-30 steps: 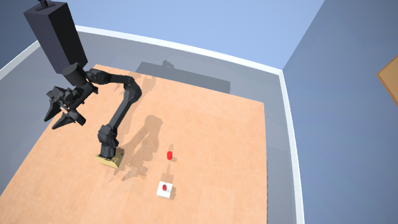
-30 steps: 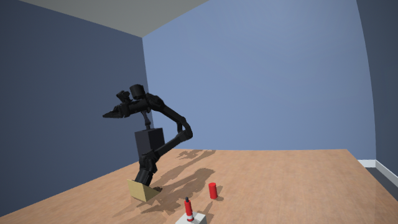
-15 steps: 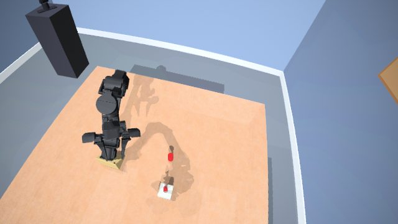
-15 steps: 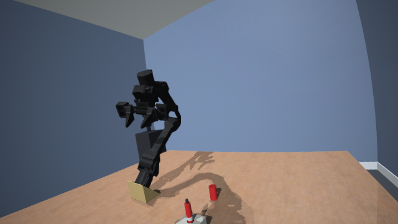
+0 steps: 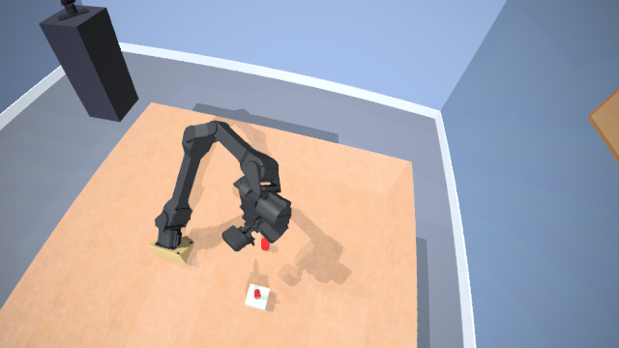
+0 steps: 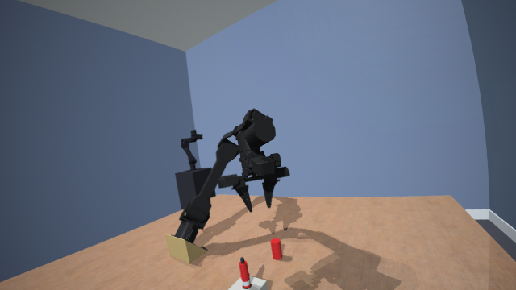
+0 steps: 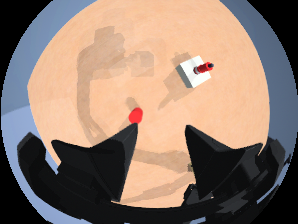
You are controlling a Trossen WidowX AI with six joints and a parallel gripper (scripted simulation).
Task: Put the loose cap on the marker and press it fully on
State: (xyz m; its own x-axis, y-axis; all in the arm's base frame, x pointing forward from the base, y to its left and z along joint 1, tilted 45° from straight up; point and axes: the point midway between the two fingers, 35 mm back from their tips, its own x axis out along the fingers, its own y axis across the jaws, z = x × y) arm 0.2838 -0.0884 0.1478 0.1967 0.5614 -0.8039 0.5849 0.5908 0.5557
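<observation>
Right now my gripper tip is 13 cm above the red cap, 4 cm to the right of it and 1 cm short of it.
</observation>
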